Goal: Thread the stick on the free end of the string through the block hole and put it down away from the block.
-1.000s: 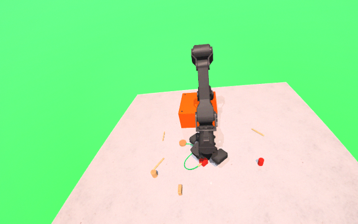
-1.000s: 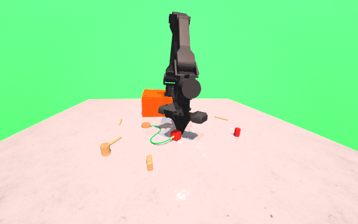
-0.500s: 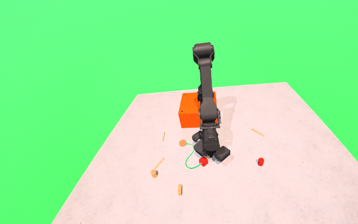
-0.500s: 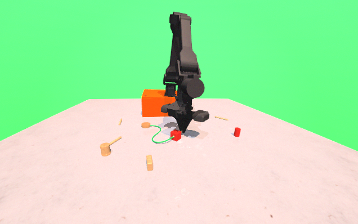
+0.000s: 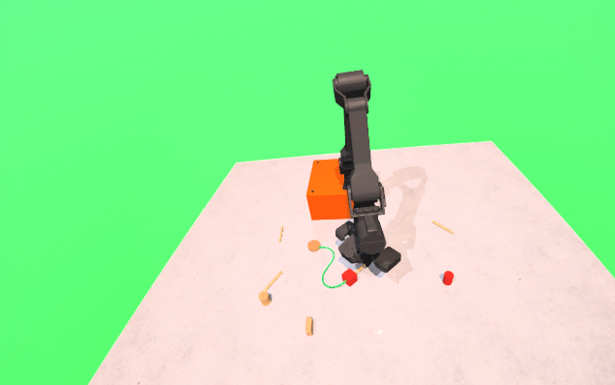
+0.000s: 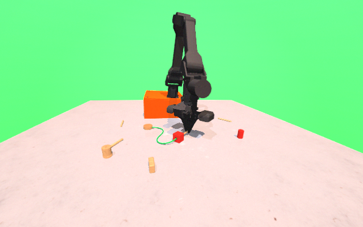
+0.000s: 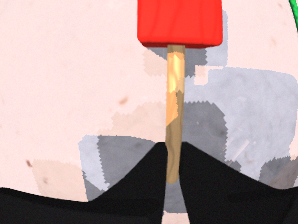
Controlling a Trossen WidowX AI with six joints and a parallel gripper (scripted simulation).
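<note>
My gripper tip is 50 mm short of the red cube, 40 mm to the left of it and 10 mm below it. From my gripper tip the other things lie so: thin wooden stick (30 mm ahead, 20 mm to the right, 10 mm above); then red cylinder (210 mm to the left, 30 mm ahead, 10 mm above); then round wooden button (170 mm to the right, 60 mm behind).
</note>
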